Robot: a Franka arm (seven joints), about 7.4 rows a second.
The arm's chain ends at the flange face. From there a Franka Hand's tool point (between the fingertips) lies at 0.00 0.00 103.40 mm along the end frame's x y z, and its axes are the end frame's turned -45 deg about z.
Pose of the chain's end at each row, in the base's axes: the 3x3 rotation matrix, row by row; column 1 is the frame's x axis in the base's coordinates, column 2 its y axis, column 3 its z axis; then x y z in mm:
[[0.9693 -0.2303 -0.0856], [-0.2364 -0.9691 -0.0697], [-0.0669 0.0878 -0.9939]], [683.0 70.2 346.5]
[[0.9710 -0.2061 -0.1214], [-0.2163 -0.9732 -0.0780], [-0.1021 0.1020 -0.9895]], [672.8 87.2 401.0]
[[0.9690 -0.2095 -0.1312], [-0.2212 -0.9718 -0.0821], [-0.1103 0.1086 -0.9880]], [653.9 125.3 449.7]
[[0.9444 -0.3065 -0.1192], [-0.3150 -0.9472 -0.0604], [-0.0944 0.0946 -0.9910]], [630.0 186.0 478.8]
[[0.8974 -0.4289 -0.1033], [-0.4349 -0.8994 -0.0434], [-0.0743 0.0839 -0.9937]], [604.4 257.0 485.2]
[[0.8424 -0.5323 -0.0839], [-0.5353 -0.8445 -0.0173], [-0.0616 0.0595 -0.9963]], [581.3 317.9 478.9]
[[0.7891 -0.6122 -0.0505], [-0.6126 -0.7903 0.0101], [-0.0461 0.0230 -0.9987]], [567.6 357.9 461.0]
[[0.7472 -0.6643 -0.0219], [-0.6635 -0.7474 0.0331], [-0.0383 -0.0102 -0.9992]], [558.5 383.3 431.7]
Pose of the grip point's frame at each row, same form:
[[0.8482 0.5226 -0.0856], [0.5181 -0.8524 -0.0697], [-0.1094 0.0148 -0.9939]], [674.1 63.0 243.7]
[[0.8323 0.5409 -0.1214], [0.5352 -0.8411 -0.0780], [-0.1443 -0.0001 -0.9895]], [660.2 79.1 298.7]
[[0.8333 0.5370 -0.1312], [0.5308 -0.8436 -0.0821], [-0.1548 -0.0012 -0.9880]], [640.3 116.8 347.5]
[[0.8845 0.4511 -0.1192], [0.4470 -0.8925 -0.0604], [-0.1336 0.0001 -0.9910]], [617.7 179.8 376.3]
[[0.9378 0.3313 -0.1033], [0.3285 -0.9435 -0.0434], [-0.1119 0.0068 -0.9937]], [593.7 252.5 382.5]
[[0.9721 0.2193 -0.0839], [0.2186 -0.9757 -0.0173], [-0.0856 -0.0015 -0.9963]], [572.6 316.1 375.9]
[[0.9909 0.1251 -0.0505], [0.1257 -0.9920 0.0101], [-0.0489 -0.0163 -0.9987]], [562.4 358.9 357.7]
[[0.9981 0.0586 -0.0219], [0.0593 -0.9977 0.0331], [-0.0199 -0.0343 -0.9992]], [556.2 386.7 328.4]

